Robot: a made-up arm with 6 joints.
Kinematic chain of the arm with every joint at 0, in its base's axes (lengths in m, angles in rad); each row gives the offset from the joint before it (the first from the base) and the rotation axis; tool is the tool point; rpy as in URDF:
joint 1: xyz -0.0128 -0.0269 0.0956 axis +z
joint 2: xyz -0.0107 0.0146 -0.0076 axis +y
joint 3: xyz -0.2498 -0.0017 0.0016 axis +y
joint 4: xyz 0.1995 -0.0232 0.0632 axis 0.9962 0 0.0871
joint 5: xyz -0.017 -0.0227 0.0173 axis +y
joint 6: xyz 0.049 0.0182 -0.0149 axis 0.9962 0 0.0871
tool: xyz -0.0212 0.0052 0.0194 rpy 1.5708 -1.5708 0
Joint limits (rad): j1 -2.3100..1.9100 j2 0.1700..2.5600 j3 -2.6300..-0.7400 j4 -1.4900..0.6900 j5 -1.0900..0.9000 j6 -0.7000..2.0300
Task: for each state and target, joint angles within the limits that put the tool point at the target. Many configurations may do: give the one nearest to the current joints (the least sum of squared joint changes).
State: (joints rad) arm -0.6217 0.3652 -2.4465 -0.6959 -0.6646 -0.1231
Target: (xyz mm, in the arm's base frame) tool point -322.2 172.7 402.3
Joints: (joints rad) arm -0.5687 0.6767 -2.6300 -0.4071 -0.3993 0.0699
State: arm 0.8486 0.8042 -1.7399 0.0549 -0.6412 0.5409
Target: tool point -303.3 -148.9 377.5
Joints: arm 0.3323 0.2920 -1.6904 0.0037 -0.6632 0.5017
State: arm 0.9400 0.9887 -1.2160 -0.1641 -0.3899 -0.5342
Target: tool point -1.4 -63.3 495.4
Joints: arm 1.4534 0.9901 -1.6051 0.3156 -0.5308 -0.2251
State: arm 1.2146 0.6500 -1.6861 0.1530 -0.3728 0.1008
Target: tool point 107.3 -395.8 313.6
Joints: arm 1.8207 0.1700 -1.9009 0.3041 -0.7200 0.1830
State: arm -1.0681 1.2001 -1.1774 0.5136 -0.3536 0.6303
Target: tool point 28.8 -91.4 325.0
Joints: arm -0.5660 0.9589 -0.7400 0.4999 -0.1262 0.5911
